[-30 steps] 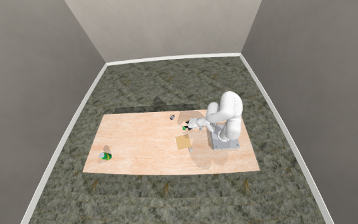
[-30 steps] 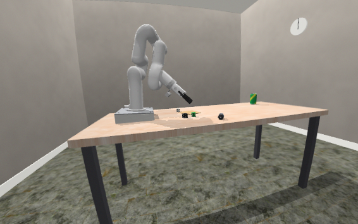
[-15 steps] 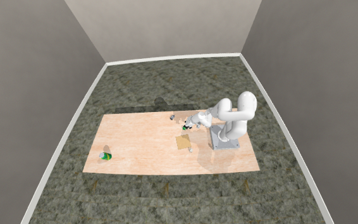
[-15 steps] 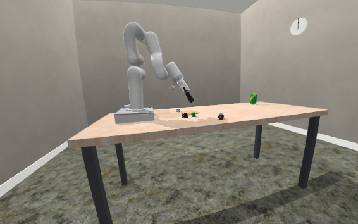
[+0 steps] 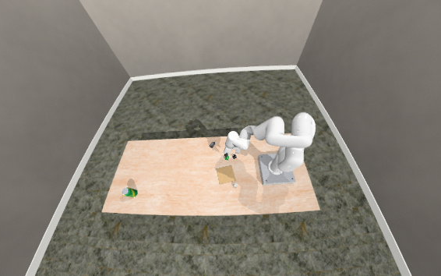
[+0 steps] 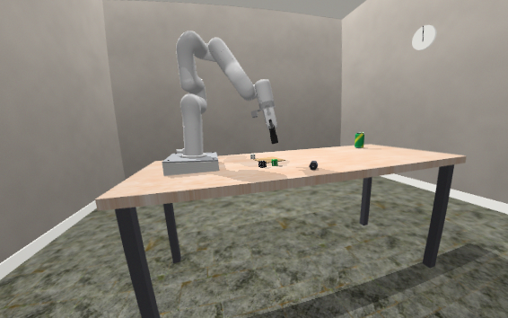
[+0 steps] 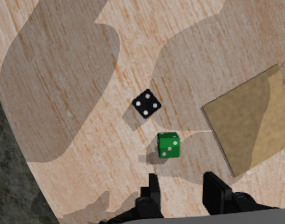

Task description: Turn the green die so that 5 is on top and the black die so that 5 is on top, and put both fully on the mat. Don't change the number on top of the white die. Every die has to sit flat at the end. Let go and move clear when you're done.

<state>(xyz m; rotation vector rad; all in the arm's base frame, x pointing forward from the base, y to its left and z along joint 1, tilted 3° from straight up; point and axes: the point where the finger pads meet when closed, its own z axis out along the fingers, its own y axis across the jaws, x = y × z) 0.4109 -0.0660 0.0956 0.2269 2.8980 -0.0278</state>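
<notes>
My gripper is now 120 mm above the green die. From my hand the other things lie so: dark tool: 150 mm ahead, 130 mm to the right, 120 mm below; tan mat: 150 mm to the left, 130 mm below; black die: 120 mm below, 70 mm behind, 20 mm to the right.
</notes>
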